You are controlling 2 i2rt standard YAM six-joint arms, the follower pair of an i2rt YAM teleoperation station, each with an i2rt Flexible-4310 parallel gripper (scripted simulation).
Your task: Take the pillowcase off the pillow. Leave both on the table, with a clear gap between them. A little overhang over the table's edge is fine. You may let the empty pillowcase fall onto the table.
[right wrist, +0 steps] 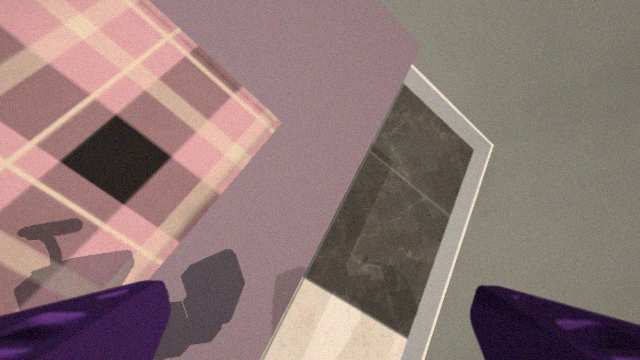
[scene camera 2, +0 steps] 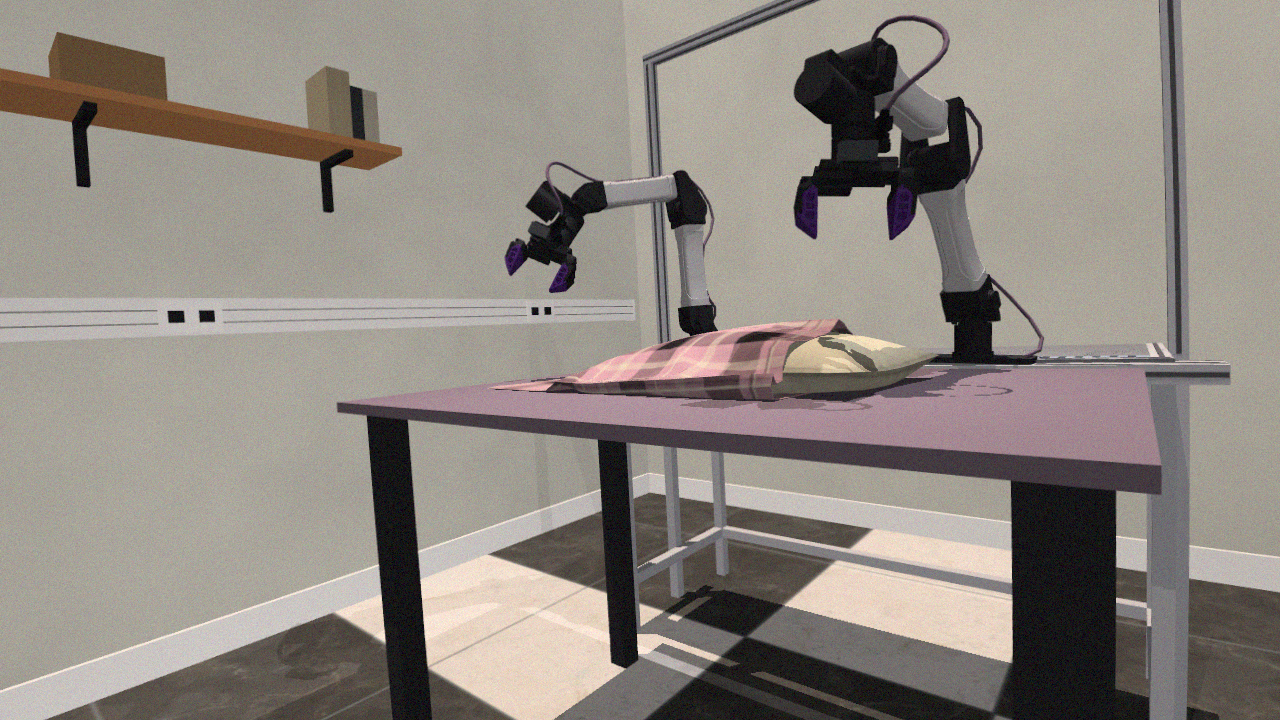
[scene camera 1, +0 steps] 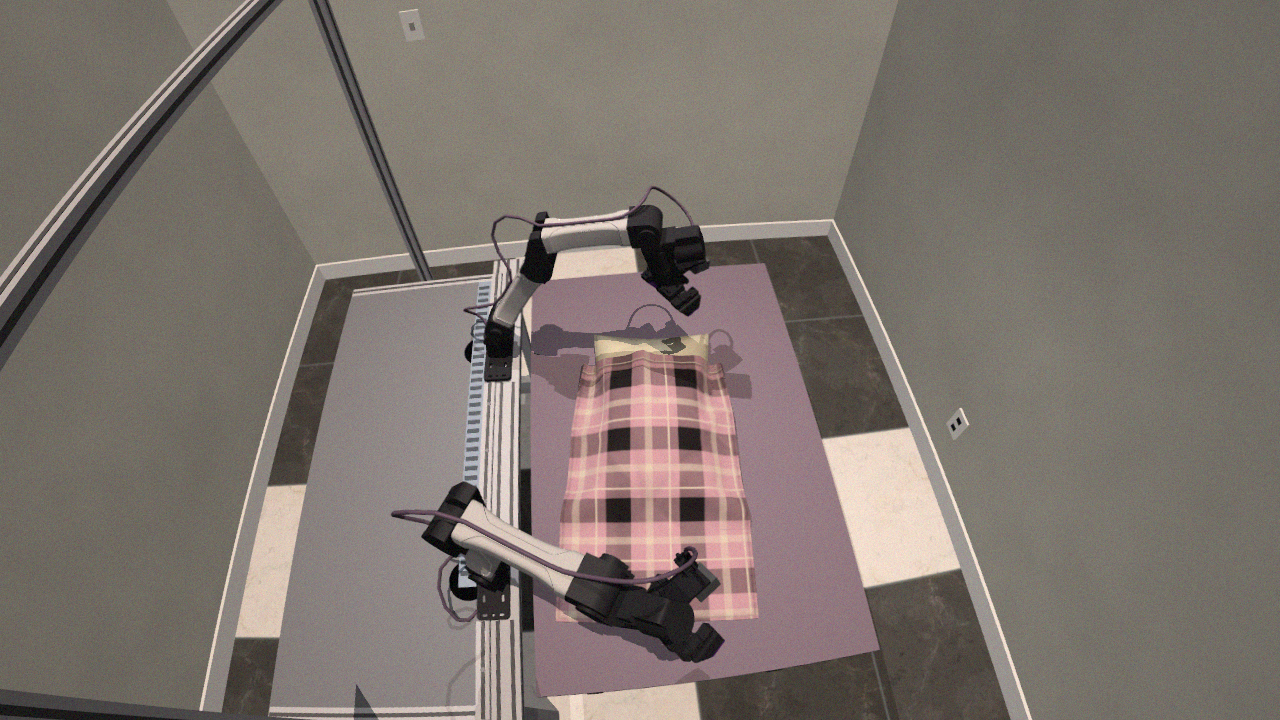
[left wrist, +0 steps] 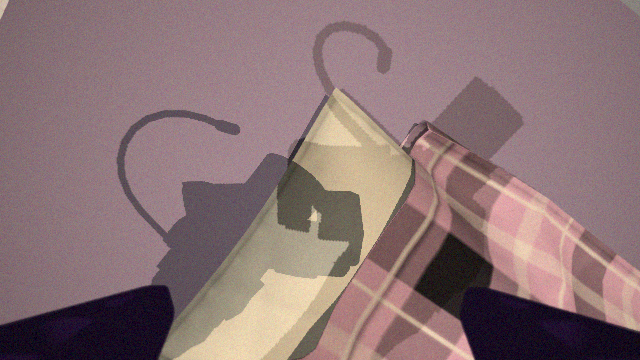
Labels:
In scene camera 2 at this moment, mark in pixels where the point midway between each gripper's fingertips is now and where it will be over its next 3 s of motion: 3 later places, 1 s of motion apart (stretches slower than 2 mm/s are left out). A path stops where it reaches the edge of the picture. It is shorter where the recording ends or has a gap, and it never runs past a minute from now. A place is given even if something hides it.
The left gripper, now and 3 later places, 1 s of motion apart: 853, 238; 870, 175; 901, 95; 904, 92
The right gripper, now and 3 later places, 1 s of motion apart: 529, 282; 531, 260; 550, 225; 581, 183

